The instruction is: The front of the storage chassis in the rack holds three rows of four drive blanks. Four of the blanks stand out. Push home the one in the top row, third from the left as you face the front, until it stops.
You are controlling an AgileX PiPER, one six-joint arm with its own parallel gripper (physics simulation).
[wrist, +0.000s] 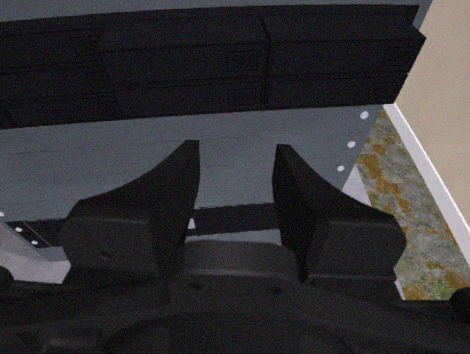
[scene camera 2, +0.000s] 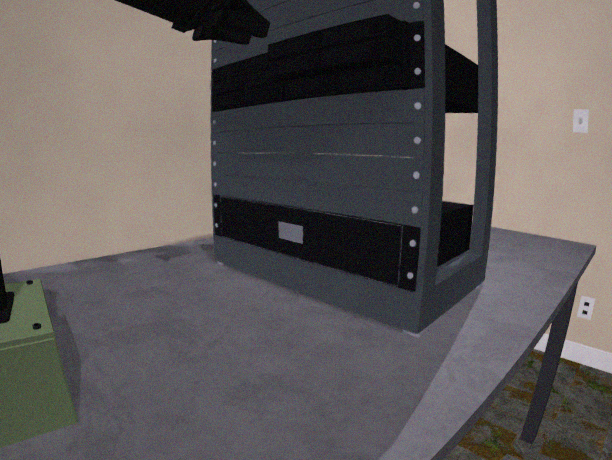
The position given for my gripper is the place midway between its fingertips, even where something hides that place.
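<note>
I can see my gripper (scene camera 2: pixel 257 34), which the wrist view shows me as well (wrist: pixel 237 160). There is also a rack (scene camera 2: pixel 369 234), and the wrist view has the rack in it too (wrist: pixel 100 100).
</note>
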